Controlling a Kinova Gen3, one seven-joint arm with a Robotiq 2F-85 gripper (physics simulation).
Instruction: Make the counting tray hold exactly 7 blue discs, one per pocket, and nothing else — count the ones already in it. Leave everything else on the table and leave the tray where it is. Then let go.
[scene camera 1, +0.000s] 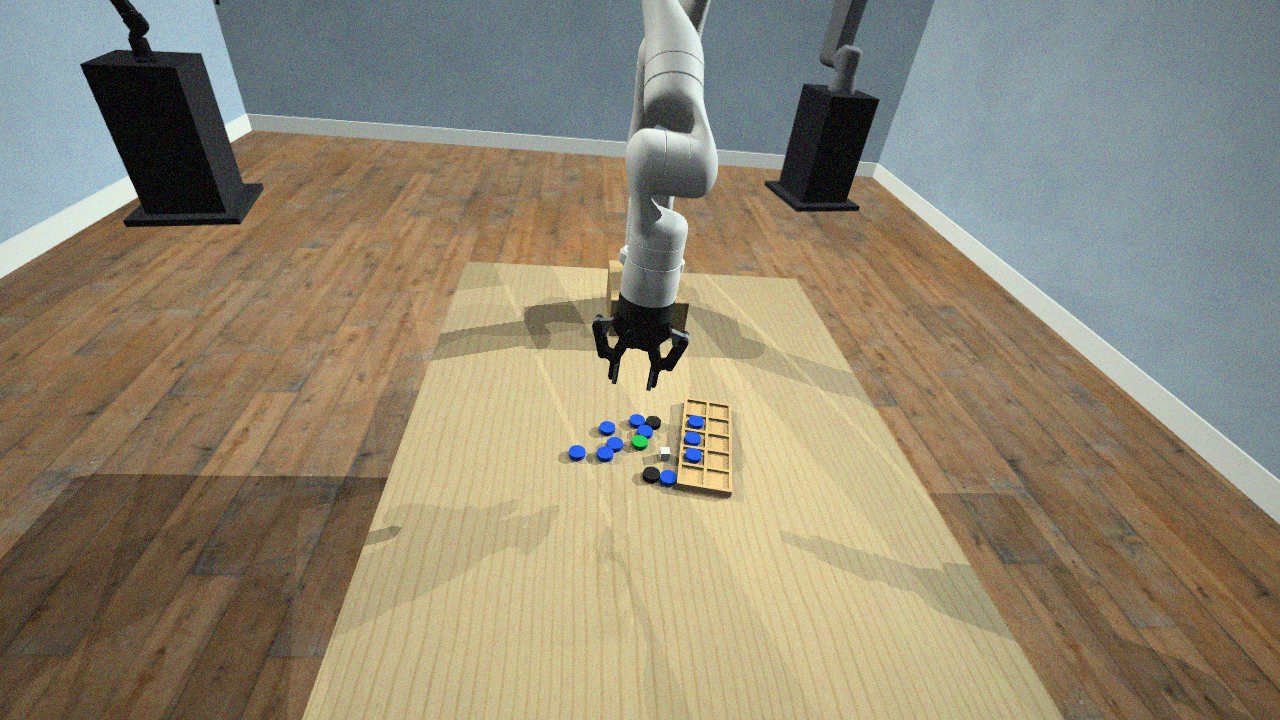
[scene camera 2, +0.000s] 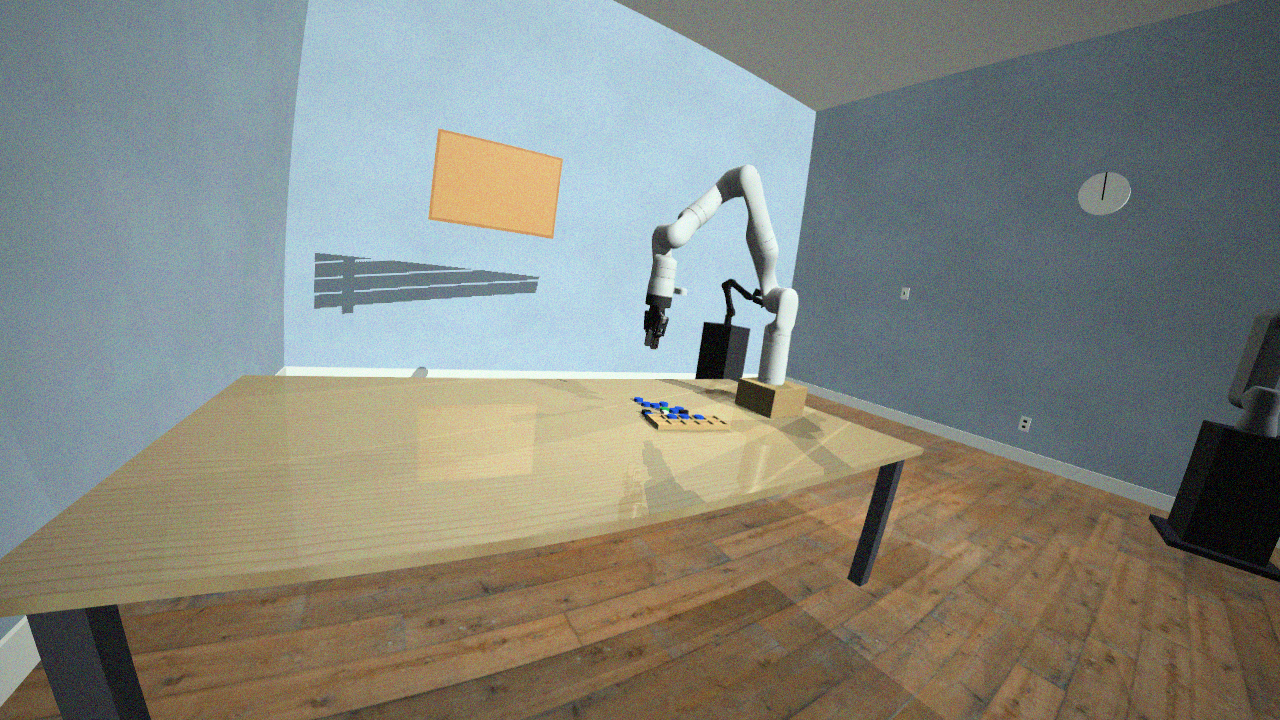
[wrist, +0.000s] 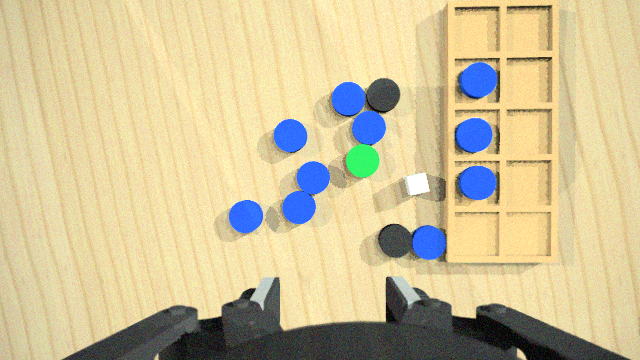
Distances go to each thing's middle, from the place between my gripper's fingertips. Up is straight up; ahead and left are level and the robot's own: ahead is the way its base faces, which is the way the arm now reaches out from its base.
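Scene:
From my hand: wooden counting tray (scene camera 1: 712, 475), 160 mm to the left, 30 mm behind, 180 mm below; green disc (wrist: 362, 160), 50 mm to the left, 50 mm behind, 180 mm below.

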